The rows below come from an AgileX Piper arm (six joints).
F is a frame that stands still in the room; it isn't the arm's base.
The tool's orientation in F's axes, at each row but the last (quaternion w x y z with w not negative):
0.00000 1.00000 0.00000 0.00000
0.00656 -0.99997 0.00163 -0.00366
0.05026 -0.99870 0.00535 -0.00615
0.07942 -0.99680 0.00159 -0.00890
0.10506 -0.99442 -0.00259 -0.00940
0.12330 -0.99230 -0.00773 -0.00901
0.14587 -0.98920 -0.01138 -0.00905
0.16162 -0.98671 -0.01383 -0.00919
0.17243 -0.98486 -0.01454 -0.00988
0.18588 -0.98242 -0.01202 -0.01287
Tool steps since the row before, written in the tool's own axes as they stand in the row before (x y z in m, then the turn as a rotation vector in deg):
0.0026 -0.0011 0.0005 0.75 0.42 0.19
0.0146 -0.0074 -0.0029 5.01 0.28 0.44
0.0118 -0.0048 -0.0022 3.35 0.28 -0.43
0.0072 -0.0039 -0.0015 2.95 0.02 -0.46
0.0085 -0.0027 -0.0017 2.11 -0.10 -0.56
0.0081 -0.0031 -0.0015 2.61 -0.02 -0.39
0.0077 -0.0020 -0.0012 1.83 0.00 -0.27
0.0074 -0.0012 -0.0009 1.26 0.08 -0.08
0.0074 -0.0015 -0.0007 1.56 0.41 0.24
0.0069 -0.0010 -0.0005 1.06 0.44 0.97
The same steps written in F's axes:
0.0026 0.0011 -0.0005 0.75 -0.42 -0.19
0.0146 0.0073 0.0031 5.01 -0.29 -0.41
0.0118 0.0044 0.0028 3.34 -0.36 0.44
0.0072 0.0036 0.0022 2.94 -0.11 0.50
0.0084 0.0023 0.0024 2.10 -0.01 0.61
0.0080 0.0027 0.0024 2.60 -0.04 0.43
0.0076 0.0017 0.0019 1.83 -0.04 0.30
0.0073 0.0010 0.0014 1.26 -0.07 0.08
0.0073 0.0014 0.0013 1.58 -0.26 -0.33
0.0069 0.0009 0.0010 1.09 -0.03 -1.03

